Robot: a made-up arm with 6 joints. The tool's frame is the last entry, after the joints. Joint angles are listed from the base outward.
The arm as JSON. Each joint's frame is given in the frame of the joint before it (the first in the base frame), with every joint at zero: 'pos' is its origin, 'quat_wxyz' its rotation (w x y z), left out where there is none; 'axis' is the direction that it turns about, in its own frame. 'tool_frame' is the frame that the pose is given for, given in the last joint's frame.
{
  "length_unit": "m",
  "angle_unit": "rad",
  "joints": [
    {
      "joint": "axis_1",
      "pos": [
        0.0,
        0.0,
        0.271
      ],
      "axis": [
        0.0,
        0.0,
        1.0
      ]
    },
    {
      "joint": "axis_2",
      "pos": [
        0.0,
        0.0,
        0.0
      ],
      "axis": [
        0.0,
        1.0,
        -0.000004
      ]
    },
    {
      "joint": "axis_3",
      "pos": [
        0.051,
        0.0,
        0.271
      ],
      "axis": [
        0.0,
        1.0,
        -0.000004
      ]
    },
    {
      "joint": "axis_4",
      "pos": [
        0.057,
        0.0,
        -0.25
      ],
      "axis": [
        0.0,
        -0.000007,
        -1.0
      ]
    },
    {
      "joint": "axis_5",
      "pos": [
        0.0,
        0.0,
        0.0
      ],
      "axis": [
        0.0,
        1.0,
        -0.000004
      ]
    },
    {
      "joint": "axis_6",
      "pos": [
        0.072,
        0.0,
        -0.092
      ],
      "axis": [
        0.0,
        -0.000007,
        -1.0
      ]
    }
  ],
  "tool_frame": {
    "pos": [
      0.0,
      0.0,
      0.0
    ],
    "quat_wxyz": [
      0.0,
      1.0,
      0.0,
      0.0
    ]
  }
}
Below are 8 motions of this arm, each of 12 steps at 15 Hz.
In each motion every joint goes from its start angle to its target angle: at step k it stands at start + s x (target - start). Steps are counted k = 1, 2, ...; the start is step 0. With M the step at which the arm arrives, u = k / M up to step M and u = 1 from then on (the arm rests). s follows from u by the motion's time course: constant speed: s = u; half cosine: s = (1 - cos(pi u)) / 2; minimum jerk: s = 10 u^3 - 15 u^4 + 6 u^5.
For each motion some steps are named. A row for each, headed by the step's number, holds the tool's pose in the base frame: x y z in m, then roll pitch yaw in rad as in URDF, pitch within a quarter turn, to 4 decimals.
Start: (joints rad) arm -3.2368 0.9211 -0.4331 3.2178 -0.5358 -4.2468
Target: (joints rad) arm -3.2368 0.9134 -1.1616 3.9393 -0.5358 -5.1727
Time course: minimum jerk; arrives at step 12
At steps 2, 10, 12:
2: -0.0711 -0.0043 0.1555 -2.2030 0.4035 -2.0079
10: -0.2955 -0.0481 0.1064 -2.8599 -0.2942 -2.0109
12: -0.3051 -0.0491 0.1082 -2.8937 -0.3171 -1.9954

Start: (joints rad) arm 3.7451 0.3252 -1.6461 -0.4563 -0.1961 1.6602
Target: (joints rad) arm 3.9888 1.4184 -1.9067 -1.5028 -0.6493 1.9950
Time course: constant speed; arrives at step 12
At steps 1, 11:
1: -0.3824 -0.3334 0.5253 -1.6980 -0.3969 2.3650
11: -0.2496 -0.4343 0.0852 -2.3083 -0.2718 -2.8065

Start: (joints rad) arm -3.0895 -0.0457 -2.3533 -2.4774 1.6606 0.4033
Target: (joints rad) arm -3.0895 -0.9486 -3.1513 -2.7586 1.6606 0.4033
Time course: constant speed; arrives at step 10
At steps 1, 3, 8, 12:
1: -0.0723 0.0546 0.8835 -0.1327 -1.2006 -2.2608
3: 0.0961 0.0588 0.8815 -1.2027 -1.2760 -1.2914
8: 0.4493 0.0652 0.6723 -2.4174 -0.6518 -0.3623
12: 0.5294 0.0643 0.5295 -2.6059 -0.3512 -0.3107

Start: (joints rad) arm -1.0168 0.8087 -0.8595 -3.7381 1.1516 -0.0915
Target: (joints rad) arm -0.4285 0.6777 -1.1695 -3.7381 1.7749 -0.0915
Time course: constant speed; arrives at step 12
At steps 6, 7, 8, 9, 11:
6: 0.3547 -0.2500 0.1505 -1.1165 1.3009 -1.2563
7: 0.3761 -0.2371 0.1661 -0.9172 1.2400 -1.0083
8: 0.3962 -0.2221 0.1824 -0.7836 1.1703 -0.8251
9: 0.4148 -0.2053 0.1991 -0.6912 1.0956 -0.6820
11: 0.4468 -0.1668 0.2340 -0.5762 0.9386 -0.4620

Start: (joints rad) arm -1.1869 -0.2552 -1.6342 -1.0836 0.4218 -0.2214
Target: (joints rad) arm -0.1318 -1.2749 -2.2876 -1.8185 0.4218 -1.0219
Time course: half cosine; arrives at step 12
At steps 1, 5, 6, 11, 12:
1: 0.1380 -0.2610 0.7350 1.4284 -0.3278 0.0717
5: 0.0508 -0.0128 0.8501 0.8121 -0.1011 0.2895
6: -0.0299 0.0584 0.8586 0.6101 -0.1070 0.2858
11: -0.4188 0.0908 0.7195 0.2319 -0.5940 0.1899
12: -0.4312 0.0846 0.7100 0.2356 -0.6194 0.1833

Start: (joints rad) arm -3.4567 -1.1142 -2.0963 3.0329 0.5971 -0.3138
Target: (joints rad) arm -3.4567 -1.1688 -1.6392 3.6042 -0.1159 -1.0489
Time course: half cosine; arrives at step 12
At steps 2, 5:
2: 0.2668 -0.0860 0.7994 0.2372 -0.5468 2.3254
5: 0.2025 -0.0701 0.7926 0.1490 -0.2054 2.3265

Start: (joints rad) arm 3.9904 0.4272 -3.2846 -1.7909 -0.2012 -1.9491
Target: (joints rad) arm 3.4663 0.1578 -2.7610 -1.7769 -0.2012 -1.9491
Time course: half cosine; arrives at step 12
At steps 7, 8, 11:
7: -0.1511 -0.1865 0.8307 -0.4371 0.2955 3.0496
8: -0.1637 -0.1771 0.8311 -0.4549 0.3210 2.9825
11: -0.1856 -0.1565 0.8303 -0.4901 0.3701 2.8514

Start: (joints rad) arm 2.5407 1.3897 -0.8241 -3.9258 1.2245 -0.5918
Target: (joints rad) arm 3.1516 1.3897 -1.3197 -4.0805 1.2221 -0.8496
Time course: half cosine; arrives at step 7
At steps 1, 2, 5, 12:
1: -0.1773 0.0613 -0.0813 -3.0048 0.8798 0.6476
2: -0.2030 0.0562 -0.0865 -2.8611 0.9009 0.8851
5: -0.3161 -0.0158 -0.0902 -2.2330 0.7951 1.9230
12: -0.3441 -0.0534 -0.0851 -2.0953 0.7103 2.1810

